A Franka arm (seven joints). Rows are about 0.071 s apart.
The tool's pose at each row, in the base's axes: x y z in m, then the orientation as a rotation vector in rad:
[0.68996, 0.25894, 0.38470, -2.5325, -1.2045, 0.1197]
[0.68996, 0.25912, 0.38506, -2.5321, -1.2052, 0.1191]
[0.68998, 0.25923, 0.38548, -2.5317, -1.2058, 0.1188]
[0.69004, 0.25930, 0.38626, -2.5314, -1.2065, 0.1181]
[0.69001, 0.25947, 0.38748, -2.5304, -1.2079, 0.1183]
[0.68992, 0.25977, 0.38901, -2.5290, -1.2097, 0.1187]
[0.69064, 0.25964, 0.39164, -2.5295, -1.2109, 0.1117]
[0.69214, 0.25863, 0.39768, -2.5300, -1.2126, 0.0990]
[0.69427, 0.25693, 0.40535, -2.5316, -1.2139, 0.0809]
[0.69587, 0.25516, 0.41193, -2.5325, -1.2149, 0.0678]
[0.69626, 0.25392, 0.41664, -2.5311, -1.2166, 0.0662]
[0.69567, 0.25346, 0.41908, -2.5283, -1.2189, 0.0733]
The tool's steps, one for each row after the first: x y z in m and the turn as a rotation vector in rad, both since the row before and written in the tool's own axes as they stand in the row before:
[0.00016, -0.00023, -0.00029, -0.0001, 0.0003, -0.0006]
[0.00013, -0.00019, -0.00037, 0.0000, 0.0001, -0.0005]
[0.00014, -0.00026, -0.00073, -0.0002, 0.0003, -0.0006]
[0.00019, -0.00053, -0.00110, 0.0004, -0.0002, -0.0012]
[0.00028, -0.00075, -0.00134, 0.0006, -0.0003, -0.0015]
[0.00054, -0.00026, -0.00266, -0.0027, 0.0040, -0.0014]
[0.00061, -0.00029, -0.00627, -0.0045, 0.0075, -0.0024]
[0.00066, 0.00008, -0.00811, -0.0068, 0.0106, -0.0024]
[0.00026, 0.00013, -0.00699, -0.0048, 0.0077, -0.0019]
[-0.00024, -0.00047, -0.00486, 0.0001, 0.0010, -0.0017]
[-0.00048, -0.00094, -0.00232, 0.0035, -0.0042, -0.0015]

